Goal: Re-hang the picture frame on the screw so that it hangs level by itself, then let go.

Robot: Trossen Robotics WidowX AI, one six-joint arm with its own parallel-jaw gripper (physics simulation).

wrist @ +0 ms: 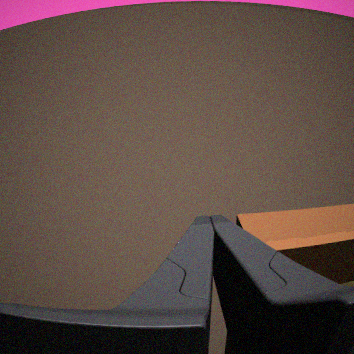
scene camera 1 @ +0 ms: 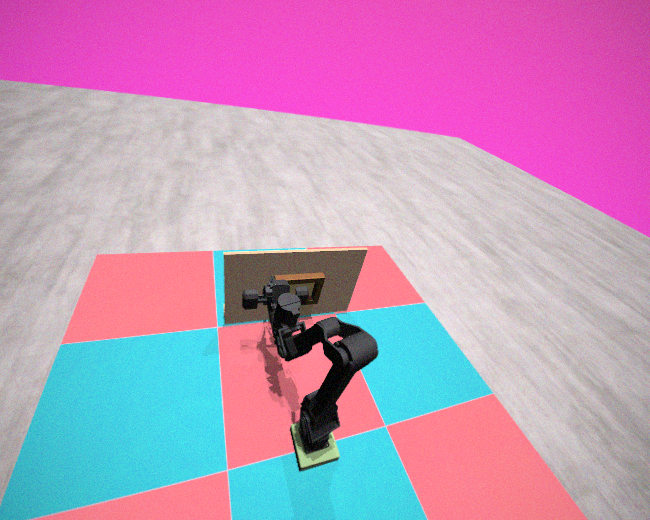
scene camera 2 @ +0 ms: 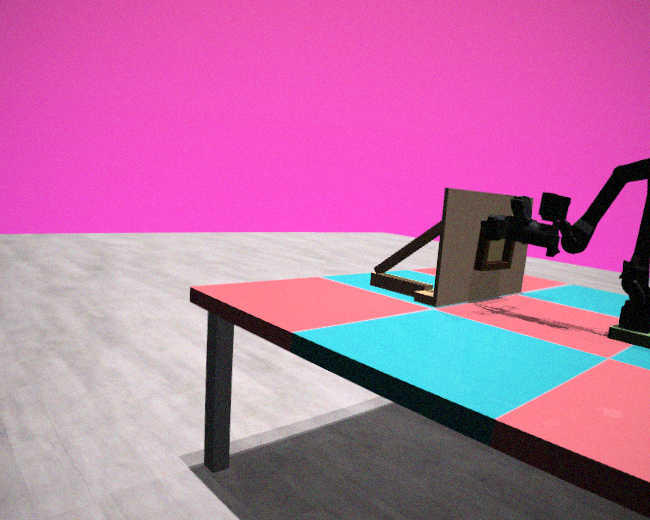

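Pixels of known places: gripper, between the fingertips: point(wrist: 208, 226) point(scene camera 1: 271, 277) point(scene camera 2: 481, 222); arm's base, origin of its link: point(scene camera 1: 313, 437) point(scene camera 2: 635, 328).
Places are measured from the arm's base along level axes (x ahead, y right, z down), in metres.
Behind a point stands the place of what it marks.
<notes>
The picture frame point(scene camera 1: 320, 291) @[x 0.388, y 0.140, z -0.128 m] point(scene camera 2: 494, 266) @[x 0.397, y 0.047, z -0.074 m] point(wrist: 305, 225) @[x 0.404, y 0.005, z -0.194 m], with an orange-brown top and darker front, is upright against the upright brown board point(scene camera 1: 346, 271) @[x 0.416, y 0.238, z -0.181 m] point(scene camera 2: 458, 260) @[x 0.433, y -0.089, z -0.091 m] point(wrist: 150, 125) @[x 0.430, y -0.046, z -0.227 m]. Its top edge looks roughly level with the board's top in scene camera 1; a small tilt cannot be ruled out. The arm hides its left part there. My gripper point(scene camera 2: 484, 227) @[x 0.412, y -0.029, z -0.193 m] point(wrist: 208, 226) @[x 0.412, y -0.029, z -0.193 m] is shut and empty, pointing at the board. In the wrist view its tips are just left of the frame's top left corner; contact cannot be told. The screw does not show.
The board stands on the checkered table point(scene camera 1: 135, 401) @[x 0.223, y -0.418, z 0.025 m] point(scene camera 2: 433, 357) @[x 0.213, y -0.508, z 0.025 m], with a slanted brace point(scene camera 2: 409, 247) @[x 0.572, y -0.118, z -0.106 m] and foot point(scene camera 2: 401, 281) @[x 0.588, y -0.117, z -0.008 m] behind it. My arm point(scene camera 1: 333, 382) @[x -0.002, y -0.008, z -0.274 m] point(scene camera 2: 601, 200) @[x 0.111, y -0.031, z -0.278 m] reaches to the board from its green base point(scene camera 1: 319, 460) @[x -0.054, y -0.004, z 0.000 m]. The table's edge is at the left in scene camera 2.
</notes>
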